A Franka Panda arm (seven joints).
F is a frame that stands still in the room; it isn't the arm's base.
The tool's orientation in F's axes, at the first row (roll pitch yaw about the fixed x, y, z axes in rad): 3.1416 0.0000 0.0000
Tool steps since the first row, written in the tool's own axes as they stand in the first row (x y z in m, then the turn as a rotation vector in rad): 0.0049 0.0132 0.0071 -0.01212 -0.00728 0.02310; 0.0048 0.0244 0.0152 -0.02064 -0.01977 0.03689; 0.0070 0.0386 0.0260 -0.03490 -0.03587 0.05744; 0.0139 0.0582 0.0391 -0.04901 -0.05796 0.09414
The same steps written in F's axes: 0.0049 -0.0132 -0.0071 -0.01212 0.00728 -0.02310; 0.0048 -0.0244 -0.0152 -0.02064 0.01977 -0.03689; 0.0070 -0.0386 -0.0260 -0.03490 0.03587 -0.05744; 0.0139 -0.0582 -0.0391 -0.04901 0.05796 -0.09414
